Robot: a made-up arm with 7 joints.
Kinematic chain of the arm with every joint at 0, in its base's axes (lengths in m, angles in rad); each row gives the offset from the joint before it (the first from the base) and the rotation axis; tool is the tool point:
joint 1: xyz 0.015 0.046 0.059 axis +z
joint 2: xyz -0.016 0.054 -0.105 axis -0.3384 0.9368 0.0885
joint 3: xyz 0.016 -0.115 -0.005 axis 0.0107 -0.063 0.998
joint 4: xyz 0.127 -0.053 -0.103 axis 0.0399 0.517 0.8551
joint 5: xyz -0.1 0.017 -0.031 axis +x
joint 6: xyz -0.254 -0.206 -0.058 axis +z
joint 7: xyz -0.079 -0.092 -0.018 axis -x
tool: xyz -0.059 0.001 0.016
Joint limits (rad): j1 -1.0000..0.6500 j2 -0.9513..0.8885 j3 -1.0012..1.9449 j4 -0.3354..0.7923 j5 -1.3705..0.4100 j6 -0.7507..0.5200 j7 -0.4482..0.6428
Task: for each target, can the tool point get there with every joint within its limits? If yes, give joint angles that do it. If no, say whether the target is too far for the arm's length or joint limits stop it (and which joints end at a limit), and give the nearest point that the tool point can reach.
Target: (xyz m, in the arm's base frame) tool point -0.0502 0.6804 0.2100
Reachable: no: joint limits stop it (at a limit: joint 1, joint 2, joint 3, joint 7) | nearest point -0.0963 0.4783 0.1254 | short by 0.224 m
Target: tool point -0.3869 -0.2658 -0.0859
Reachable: yes | joints -0.0304 0.1441 0.0725 -0.1040 -0.5012 -0.3691 0.3519
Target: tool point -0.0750 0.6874 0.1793
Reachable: no: joint limits stop it (at a limit: joint 1, joint 2, joint 3, joint 7) | nearest point -0.1138 0.4898 0.1055 | short by 0.214 m
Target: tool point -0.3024 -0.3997 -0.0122
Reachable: yes | joints -0.3505 -0.7350 0.2767 0.5672 -1.1264 0.1662 -0.2111
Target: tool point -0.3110 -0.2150 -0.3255
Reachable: yes | joints -0.6689 -0.7743 0.8277 -0.1848 -0.9591 -0.4278 -0.2476
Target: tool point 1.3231 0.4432 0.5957
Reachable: no: too far | nearest point 0.5689 0.1810 0.2005 | short by 0.891 m
